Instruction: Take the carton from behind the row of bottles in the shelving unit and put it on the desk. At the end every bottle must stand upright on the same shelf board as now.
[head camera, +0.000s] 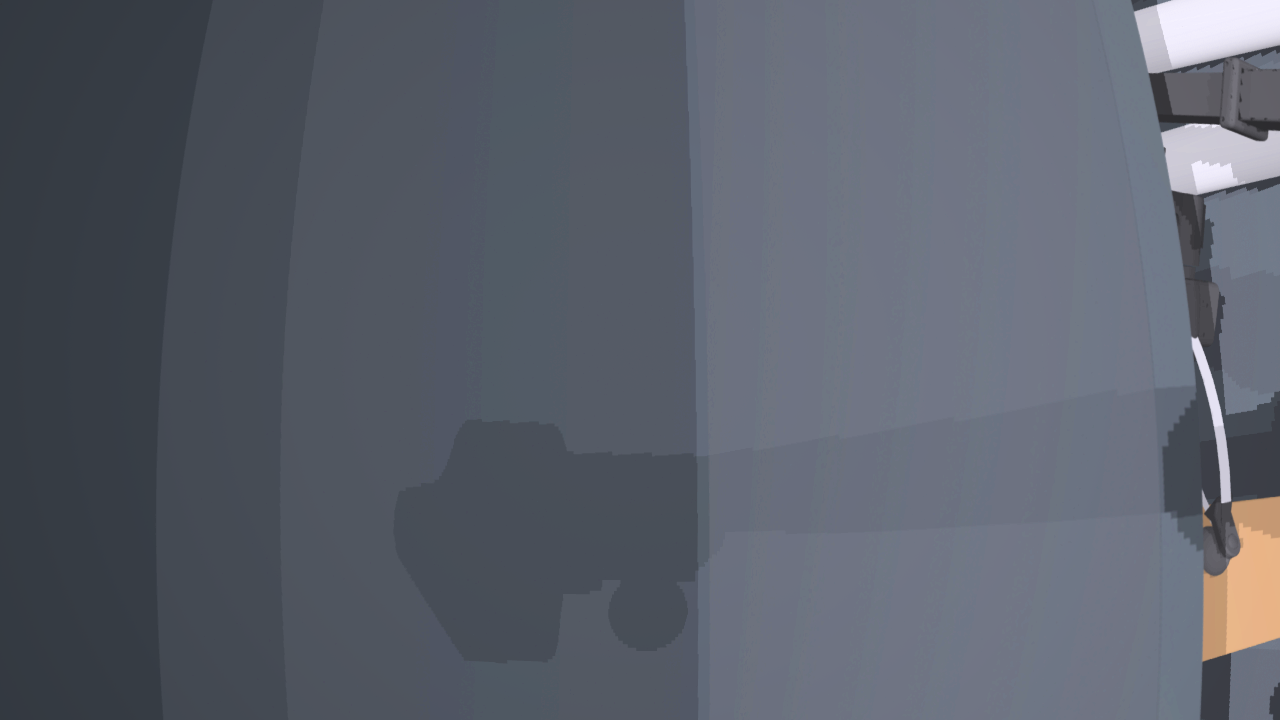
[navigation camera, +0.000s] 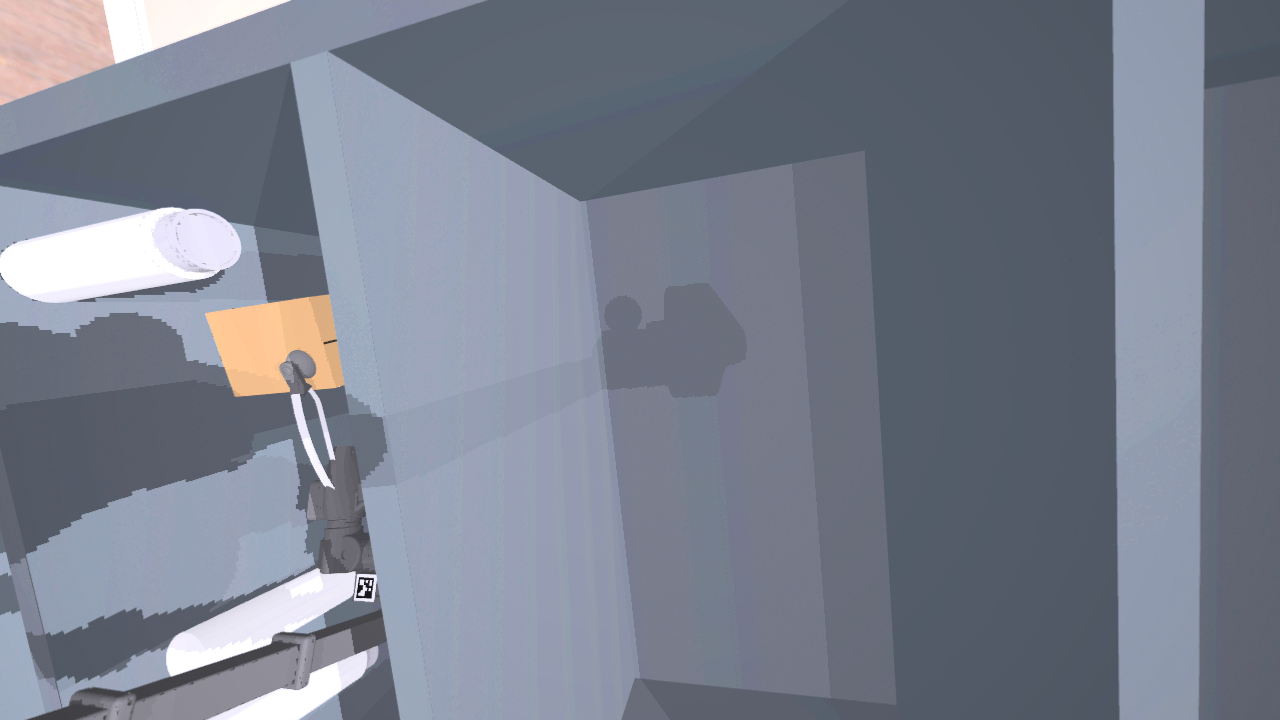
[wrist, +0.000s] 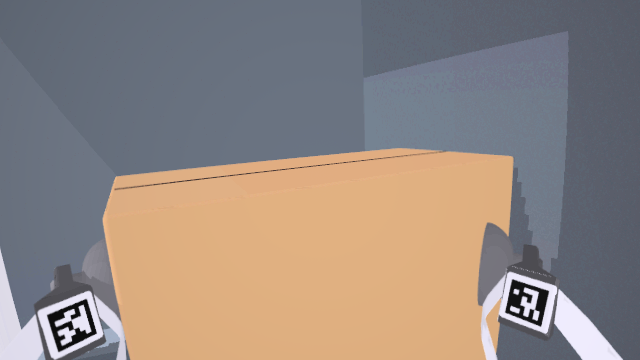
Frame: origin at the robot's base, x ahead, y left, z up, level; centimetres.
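Seen in the pictures: gripper, fingertip midpoint: (wrist: 303, 262).
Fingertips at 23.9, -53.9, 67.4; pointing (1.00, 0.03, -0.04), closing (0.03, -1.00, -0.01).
Note:
Offsets run from my fingertips to a thing's top centre, as dx, dy, dz. "spot": to the spot under its first point.
The orange-tan carton @[+6.2, -1.5, +4.1] (head camera: 1248, 591) (navigation camera: 250, 349) (wrist: 300, 300) stands in a shelf compartment, its near face filling the middle of the wrist view. My gripper (head camera: 1219, 544) (navigation camera: 299, 365) (wrist: 303, 262) is open with its fingers spread wide at the carton. The left fingertip is beside the carton's left edge, partly hidden by it; the right fingertip is in front of the near face, close to its right edge. White bottles show in the navigation view: one @[+4.7, +26.6, +9.5] (navigation camera: 107, 255) beyond the carton, and two @[-34.4, -3.7, -7.0] (navigation camera: 259, 622) @[spot: -45.8, -7.0, -7.5] (navigation camera: 308, 694) beside the arm. The desk is not identifiable.
The arm (head camera: 1199, 96) (navigation camera: 223, 673) reaches in between two bottles. The upright divider (head camera: 930, 268) (navigation camera: 483, 358) of the shelving unit stands close beside the wrist and hides part of the carton. The shelf's side and back walls stand behind the carton in the wrist view.

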